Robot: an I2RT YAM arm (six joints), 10 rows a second.
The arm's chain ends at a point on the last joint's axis. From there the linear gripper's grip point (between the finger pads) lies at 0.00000 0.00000 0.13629 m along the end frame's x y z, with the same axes.
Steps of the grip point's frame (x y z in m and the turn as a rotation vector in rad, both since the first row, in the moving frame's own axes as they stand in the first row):
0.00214 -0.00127 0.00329 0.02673 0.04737 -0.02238
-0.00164 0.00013 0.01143 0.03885 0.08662 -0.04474
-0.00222 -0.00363 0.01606 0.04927 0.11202 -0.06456
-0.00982 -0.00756 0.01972 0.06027 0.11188 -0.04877
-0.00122 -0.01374 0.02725 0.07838 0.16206 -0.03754
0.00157 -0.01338 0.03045 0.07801 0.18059 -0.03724
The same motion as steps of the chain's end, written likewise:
-0.00427 0.00244 0.00349 0.02673 0.04737 -0.02238
-0.01331 0.00568 0.01204 0.03885 0.08662 -0.04474
-0.01722 0.00356 0.01708 0.04927 0.11202 -0.06456
-0.02482 0.00100 0.02082 0.06027 0.11188 -0.04877
-0.02298 -0.00270 0.02945 0.07838 0.16206 -0.03754
-0.02268 -0.00236 0.03308 0.07801 0.18059 -0.03724

